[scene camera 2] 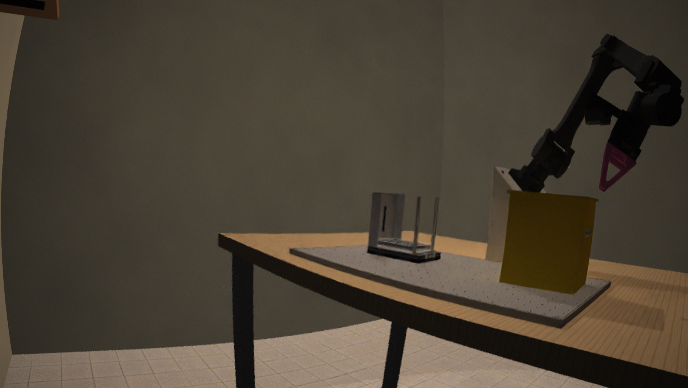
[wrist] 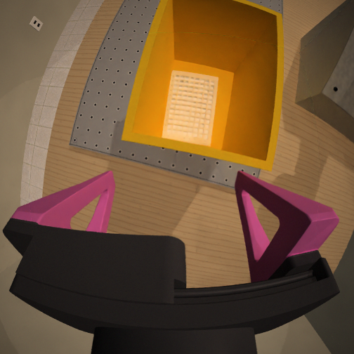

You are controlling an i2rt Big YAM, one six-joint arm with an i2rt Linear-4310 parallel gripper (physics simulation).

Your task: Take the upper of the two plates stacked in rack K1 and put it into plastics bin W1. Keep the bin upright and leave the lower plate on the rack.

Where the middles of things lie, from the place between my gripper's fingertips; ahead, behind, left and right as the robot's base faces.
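Scene:
Compared with the plastics bin W1 [scene camera 2: 548,241], my hand is 11 cm above it, 11 cm to the left of it and 1 cm past it.

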